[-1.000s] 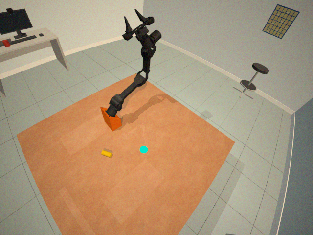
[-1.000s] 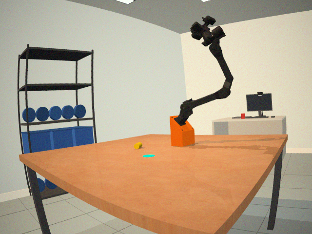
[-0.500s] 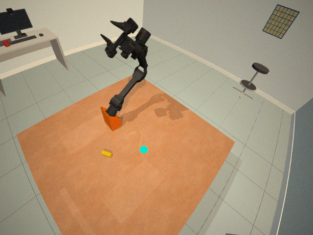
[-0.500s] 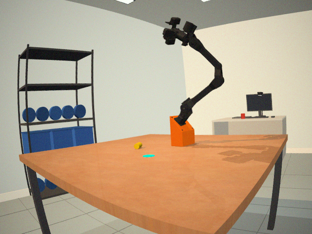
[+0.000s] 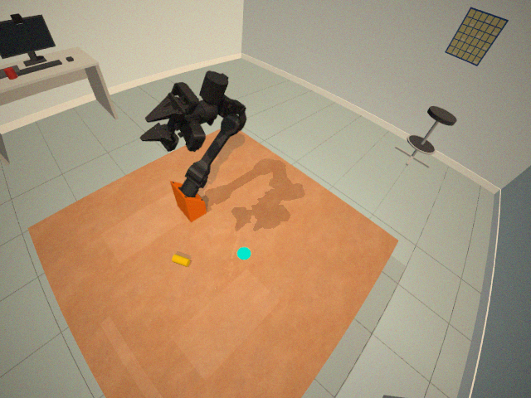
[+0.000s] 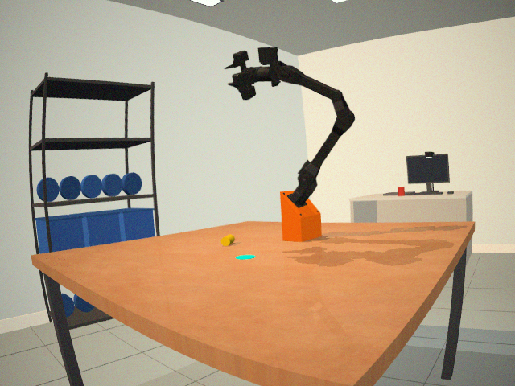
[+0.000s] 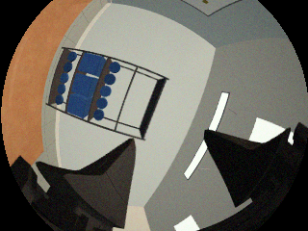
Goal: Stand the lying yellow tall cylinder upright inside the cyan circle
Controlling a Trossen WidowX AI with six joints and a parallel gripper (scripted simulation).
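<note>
Right now my gripper tip is 61 cm above the yellow cylinder and 4 cm to the left of it. Also, from my gripper tip: cyan circle 63 cm below, 18 cm to the left, 16 cm ahead.
</note>
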